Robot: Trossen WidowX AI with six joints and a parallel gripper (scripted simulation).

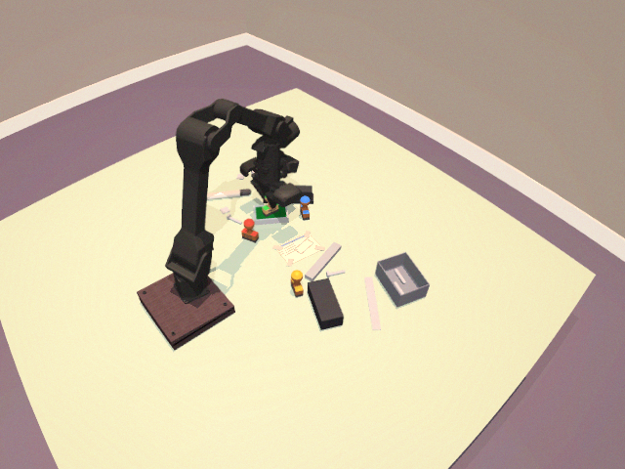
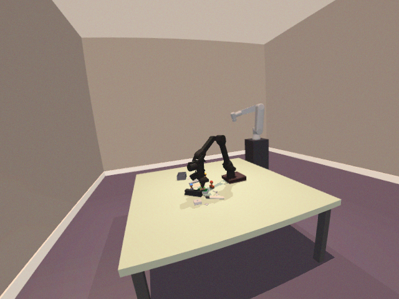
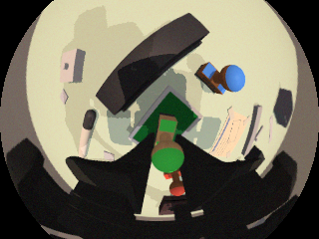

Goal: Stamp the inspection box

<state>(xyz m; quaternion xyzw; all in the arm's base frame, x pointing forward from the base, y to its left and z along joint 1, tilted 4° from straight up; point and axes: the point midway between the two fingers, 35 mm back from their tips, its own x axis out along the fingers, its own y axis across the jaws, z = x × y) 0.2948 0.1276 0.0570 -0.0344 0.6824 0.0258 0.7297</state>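
Right now the green-knobbed PASS stamp is right at my gripper tip. The rest, counted from my gripper tip: blue-knobbed stamp (80 mm ahead, 50 mm to the right, 20 mm below); then long dark block (80 mm ahead, 30 mm to the left, 20 mm below); then green ink pad (30 mm below).
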